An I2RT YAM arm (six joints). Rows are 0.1 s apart.
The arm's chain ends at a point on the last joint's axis. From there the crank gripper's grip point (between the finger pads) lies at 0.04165 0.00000 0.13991 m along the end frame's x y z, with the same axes.
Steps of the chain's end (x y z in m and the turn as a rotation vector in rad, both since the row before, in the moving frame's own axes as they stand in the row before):
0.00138 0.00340 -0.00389 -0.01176 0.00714 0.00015
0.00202 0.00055 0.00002 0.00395 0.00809 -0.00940
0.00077 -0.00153 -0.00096 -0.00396 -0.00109 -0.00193
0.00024 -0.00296 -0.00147 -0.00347 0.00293 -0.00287
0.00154 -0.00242 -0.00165 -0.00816 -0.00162 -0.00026
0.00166 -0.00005 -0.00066 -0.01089 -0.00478 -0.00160
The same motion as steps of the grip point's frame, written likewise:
0.00238 0.00505 -0.00420 -0.01176 0.00714 0.00015
0.00315 -0.00040 -0.00032 0.00395 0.00809 -0.00940
0.00062 -0.00106 -0.00092 -0.00396 -0.00109 -0.00193
0.00065 -0.00259 -0.00159 -0.00347 0.00293 -0.00287
0.00131 -0.00129 -0.00159 -0.00816 -0.00162 -0.00026
0.00099 0.00141 -0.00047 -0.01089 -0.00478 -0.00160

